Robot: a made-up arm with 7 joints. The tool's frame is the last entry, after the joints. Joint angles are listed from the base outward.
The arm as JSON. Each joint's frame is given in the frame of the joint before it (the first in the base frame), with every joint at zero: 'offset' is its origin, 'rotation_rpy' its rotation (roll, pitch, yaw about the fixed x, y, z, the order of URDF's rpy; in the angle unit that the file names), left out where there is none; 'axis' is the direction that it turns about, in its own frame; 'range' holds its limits. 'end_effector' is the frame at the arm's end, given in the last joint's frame.
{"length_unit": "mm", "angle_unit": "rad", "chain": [
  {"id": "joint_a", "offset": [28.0, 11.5, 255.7], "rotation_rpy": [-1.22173, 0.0, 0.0], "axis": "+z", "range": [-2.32, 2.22]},
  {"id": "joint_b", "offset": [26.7, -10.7, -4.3], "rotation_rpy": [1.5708, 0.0, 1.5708], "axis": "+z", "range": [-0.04, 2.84]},
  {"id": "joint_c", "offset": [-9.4, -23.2, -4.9], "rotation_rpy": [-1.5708, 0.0, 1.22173], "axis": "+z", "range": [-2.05, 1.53]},
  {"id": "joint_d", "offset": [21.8, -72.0, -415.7], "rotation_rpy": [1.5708, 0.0, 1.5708], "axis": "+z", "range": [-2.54, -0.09]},
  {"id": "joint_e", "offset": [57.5, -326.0, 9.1], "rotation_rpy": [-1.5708, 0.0, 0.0], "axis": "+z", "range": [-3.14, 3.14]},
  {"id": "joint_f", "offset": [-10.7, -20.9, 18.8], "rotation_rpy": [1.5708, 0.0, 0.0], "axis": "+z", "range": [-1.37, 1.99]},
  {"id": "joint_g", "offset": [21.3, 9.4, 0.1], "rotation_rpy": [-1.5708, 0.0, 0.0], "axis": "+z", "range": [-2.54, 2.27]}
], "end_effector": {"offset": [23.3, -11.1, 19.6], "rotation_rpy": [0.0, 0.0, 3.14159]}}
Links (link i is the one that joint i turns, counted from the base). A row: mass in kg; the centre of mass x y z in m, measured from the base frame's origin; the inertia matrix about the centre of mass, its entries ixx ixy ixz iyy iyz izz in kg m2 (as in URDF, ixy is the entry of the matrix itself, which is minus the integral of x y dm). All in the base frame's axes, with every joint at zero. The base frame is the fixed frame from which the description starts. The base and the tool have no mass.
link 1: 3.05; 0.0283 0.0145 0.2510; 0.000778 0 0 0.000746 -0.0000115 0.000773
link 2: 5.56; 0.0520 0.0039 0.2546; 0.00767 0 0 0.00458 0 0.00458
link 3: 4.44; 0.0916 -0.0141 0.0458; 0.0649 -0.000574 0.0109 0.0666 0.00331 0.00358
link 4: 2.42; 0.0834 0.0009 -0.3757; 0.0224 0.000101 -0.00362 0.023 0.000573 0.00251
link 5: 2.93; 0.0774 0.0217 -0.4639; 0.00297 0 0 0.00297 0 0.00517
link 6: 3.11; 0.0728 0.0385 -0.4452; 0.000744 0 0 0.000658 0 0.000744
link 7: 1.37; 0.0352 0.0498 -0.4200; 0.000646 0 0 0.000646 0 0.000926
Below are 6 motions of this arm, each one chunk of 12 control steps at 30 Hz.
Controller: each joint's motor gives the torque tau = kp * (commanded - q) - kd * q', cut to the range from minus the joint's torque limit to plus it. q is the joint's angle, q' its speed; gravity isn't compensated. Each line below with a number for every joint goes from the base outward.
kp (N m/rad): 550 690 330 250 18 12 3.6
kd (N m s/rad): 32 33 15 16 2.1 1.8 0.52
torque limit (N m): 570 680 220 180 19 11 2.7
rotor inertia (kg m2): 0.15 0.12 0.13 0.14 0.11 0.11 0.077
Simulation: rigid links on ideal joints. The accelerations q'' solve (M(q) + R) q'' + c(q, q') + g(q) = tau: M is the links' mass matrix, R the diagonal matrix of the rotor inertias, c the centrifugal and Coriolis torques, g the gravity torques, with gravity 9.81 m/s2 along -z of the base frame. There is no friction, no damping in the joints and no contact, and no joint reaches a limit. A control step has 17 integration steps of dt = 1/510 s. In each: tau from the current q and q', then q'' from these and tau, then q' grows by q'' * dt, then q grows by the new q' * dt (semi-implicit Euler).
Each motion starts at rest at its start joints. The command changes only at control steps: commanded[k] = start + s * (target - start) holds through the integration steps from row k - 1 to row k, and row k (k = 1, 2, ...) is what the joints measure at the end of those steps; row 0 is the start. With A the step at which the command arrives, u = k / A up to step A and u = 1 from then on. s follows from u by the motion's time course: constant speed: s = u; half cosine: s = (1 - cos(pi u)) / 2; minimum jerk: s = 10 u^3 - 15 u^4 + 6 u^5; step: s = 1 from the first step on.
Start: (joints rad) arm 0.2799 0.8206 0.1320 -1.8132 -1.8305 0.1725 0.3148
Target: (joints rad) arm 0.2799 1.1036 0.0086 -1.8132 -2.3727 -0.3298 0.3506
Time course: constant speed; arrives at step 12
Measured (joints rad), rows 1 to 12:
1: 0.2818 0.8240 0.1188 -1.8054 -1.8349 0.1712 0.3152
2: 0.2878 0.8300 0.0905 -1.7898 -1.8508 0.1670 0.3162
3: 0.2972 0.8375 0.0563 -1.7733 -1.8805 0.1597 0.3177
4: 0.3087 0.8469 0.0224 -1.7592 -1.9230 0.1489 0.3191
5: 0.3205 0.8590 -0.0076 -1.7486 -1.9751 0.1348 0.3200
6: 0.3310 0.8745 -0.0318 -1.7416 -2.0329 0.1171 0.3199
7: 0.3391 0.8936 -0.0498 -1.7375 -2.0927 0.0956 0.3185
8: 0.3439 0.9160 -0.0620 -1.7358 -2.1516 0.0698 0.3160
9: 0.3455 0.9410 -0.0695 -1.7358 -2.2077 0.0396 0.3125
10: 0.3441 0.9677 -0.0737 -1.7373 -2.2599 0.0050 0.3084
11: 0.3404 0.9953 -0.0762 -1.7400 -2.3081 -0.0338 0.3043
12: 0.3353 1.0231 -0.0784 -1.7438 -2.3527 -0.0763 0.3004

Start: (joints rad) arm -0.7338 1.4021 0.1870 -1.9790 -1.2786 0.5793 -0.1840
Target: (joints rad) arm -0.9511 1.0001 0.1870 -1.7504 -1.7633 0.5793 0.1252
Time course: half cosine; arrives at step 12
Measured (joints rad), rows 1 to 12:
1: -0.7271 1.3935 0.1893 -1.9837 -1.2792 0.5795 -0.1839
2: -0.7198 1.3733 0.1845 -1.9881 -1.2831 0.5808 -0.1831
3: -0.7182 1.3425 0.1720 -1.9850 -1.2946 0.5838 -0.1811
4: -0.7227 1.3021 0.1570 -1.9718 -1.3166 0.5887 -0.1771
5: -0.7323 1.2541 0.1433 -1.9483 -1.3503 0.5950 -0.1701
6: -0.7461 1.2016 0.1329 -1.9162 -1.3951 0.6019 -0.1589
7: -0.7629 1.1476 0.1260 -1.8784 -1.4491 0.6087 -0.1430
8: -0.7812 1.0952 0.1218 -1.8384 -1.5096 0.6150 -0.1218
9: -0.7994 1.0473 0.1189 -1.7999 -1.5733 0.6207 -0.0959
10: -0.8158 1.0063 0.1158 -1.7661 -1.6368 0.6257 -0.0661
11: -0.8289 0.9744 0.1115 -1.7394 -1.6966 0.6306 -0.0338
12: -0.8374 0.9533 0.1055 -1.7215 -1.7494 0.6356 -0.0009

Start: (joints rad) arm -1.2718 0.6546 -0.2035 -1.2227 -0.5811 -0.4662 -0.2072
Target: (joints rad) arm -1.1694 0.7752 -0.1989 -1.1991 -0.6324 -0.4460 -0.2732
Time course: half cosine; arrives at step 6
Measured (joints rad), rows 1 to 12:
1: -1.2625 0.6542 -0.2061 -1.2268 -0.5824 -0.4650 -0.2078
2: -1.2413 0.6561 -0.2179 -1.2284 -0.5867 -0.4611 -0.2098
3: -1.2114 0.6626 -0.2367 -1.2239 -0.5948 -0.4552 -0.2133
4: -1.1746 0.6737 -0.2566 -1.2134 -0.6064 -0.4482 -0.2180
5: -1.1337 0.6874 -0.2718 -1.1965 -0.6197 -0.4410 -0.2236
6: -1.0928 0.7008 -0.2787 -1.1729 -0.6315 -0.4340 -0.2295
7: -1.0560 0.7120 -0.2780 -1.1445 -0.6385 -0.4280 -0.2345
8: -1.0258 0.7211 -0.2734 -1.1164 -0.6390 -0.4235 -0.2376
9: -1.0033 0.7283 -0.2674 -1.0928 -0.6336 -0.4206 -0.2385
10: -0.9891 0.7335 -0.2615 -1.0761 -0.6243 -0.4192 -0.2370
11: -0.9828 0.7368 -0.2567 -1.0671 -0.6134 -0.4188 -0.2336
12: -0.9838 0.7383 -0.2534 -1.0654 -0.6030 -0.4193 -0.2288

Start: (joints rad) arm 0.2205 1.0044 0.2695 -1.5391 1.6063 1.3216 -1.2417
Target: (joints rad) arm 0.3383 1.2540 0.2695 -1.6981 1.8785 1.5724 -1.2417
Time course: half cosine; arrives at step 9
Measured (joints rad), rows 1 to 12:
1: 0.2226 1.0008 0.2625 -1.5359 1.6082 1.3225 -1.2420
2: 0.2331 0.9970 0.2410 -1.5322 1.6183 1.3252 -1.2422
3: 0.2526 0.9979 0.2096 -1.5328 1.6421 1.3306 -1.2419
4: 0.2795 1.0063 0.1751 -1.5399 1.6818 1.3396 -1.2406
5: 0.3107 1.0231 0.1441 -1.5532 1.7360 1.3532 -1.2380
6: 0.3428 1.0478 0.1219 -1.5708 1.8002 1.3714 -1.2341
7: 0.3718 1.0775 0.1115 -1.5893 1.8681 1.3938 -1.2288
8: 0.3936 1.1081 0.1137 -1.6055 1.9319 1.4190 -1.2224
9: 0.4049 1.1346 0.1266 -1.6173 1.9845 1.4450 -1.2154
10: 0.4053 1.1553 0.1451 -1.6254 2.0209 1.4701 -1.2086
11: 0.3984 1.1715 0.1631 -1.6330 2.0403 1.4931 -1.2027
12: 0.3884 1.1841 0.1778 -1.6420 2.0453 1.5138 -1.1987

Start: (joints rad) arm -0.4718 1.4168 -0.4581 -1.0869 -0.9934 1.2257 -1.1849
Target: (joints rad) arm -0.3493 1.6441 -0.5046 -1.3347 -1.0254 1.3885 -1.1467
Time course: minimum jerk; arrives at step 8
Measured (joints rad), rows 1 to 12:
1: -0.4662 1.4125 -0.4615 -1.0869 -0.9935 1.2261 -1.1850
2: -0.4504 1.4079 -0.4788 -1.0939 -0.9964 1.2289 -1.1859
3: -0.4234 1.4103 -0.5087 -1.1165 -1.0059 1.2368 -1.1886
4: -0.3866 1.4233 -0.5462 -1.1563 -1.0242 1.2521 -1.1934
5: -0.3449 1.4460 -0.5846 -1.2076 -1.0510 1.2748 -1.2001
6: -0.3044 1.4736 -0.6177 -1.2592 -1.0836 1.3031 -1.2078
7: -0.2714 1.4992 -0.6411 -1.2997 -1.1183 1.3331 -1.2151
8: -0.2500 1.5177 -0.6533 -1.3230 -1.1507 1.3610 -1.2210
9: -0.2401 1.5293 -0.6558 -1.3326 -1.1774 1.3848 -1.2255
10: -0.2390 1.5370 -0.6512 -1.3355 -1.1959 1.4043 -1.2287
11: -0.2436 1.5433 -0.6422 -1.3367 -1.2055 1.4193 -1.2308
12: -0.2517 1.5492 -0.6307 -1.3381 -1.2067 1.4304 -1.2317

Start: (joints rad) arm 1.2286 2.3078 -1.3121 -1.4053 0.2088 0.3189 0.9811
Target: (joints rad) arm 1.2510 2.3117 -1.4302 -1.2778 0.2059 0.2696 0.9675
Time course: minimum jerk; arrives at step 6
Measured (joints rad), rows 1 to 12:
1: 1.2294 2.3037 -1.3004 -1.4076 0.2082 0.3196 0.9805
2: 1.2283 2.2945 -1.2792 -1.4129 0.2056 0.3219 0.9779
3: 1.2271 2.2839 -1.2642 -1.4152 0.2002 0.3262 0.9725
4: 1.2276 2.2747 -1.2655 -1.4096 0.1921 0.3315 0.9642
5: 1.2307 2.2685 -1.2841 -1.3958 0.1833 0.3361 0.9537
6: 1.2360 2.2654 -1.3128 -1.3784 0.1759 0.3385 0.9426
7: 1.2418 2.2644 -1.3422 -1.3622 0.1710 0.3380 0.9322
8: 1.2465 2.2649 -1.3650 -1.3497 0.1682 0.3352 0.9235
9: 1.2493 2.2664 -1.3777 -1.3414 0.1671 0.3311 0.9168
10: 1.2500 2.2683 -1.3804 -1.3365 0.1671 0.3266 0.9119
11: 1.2491 2.2705 -1.3752 -1.3342 0.1677 0.3225 0.9084
12: 1.2472 2.2727 -1.3659 -1.3333 0.1688 0.3193 0.9057

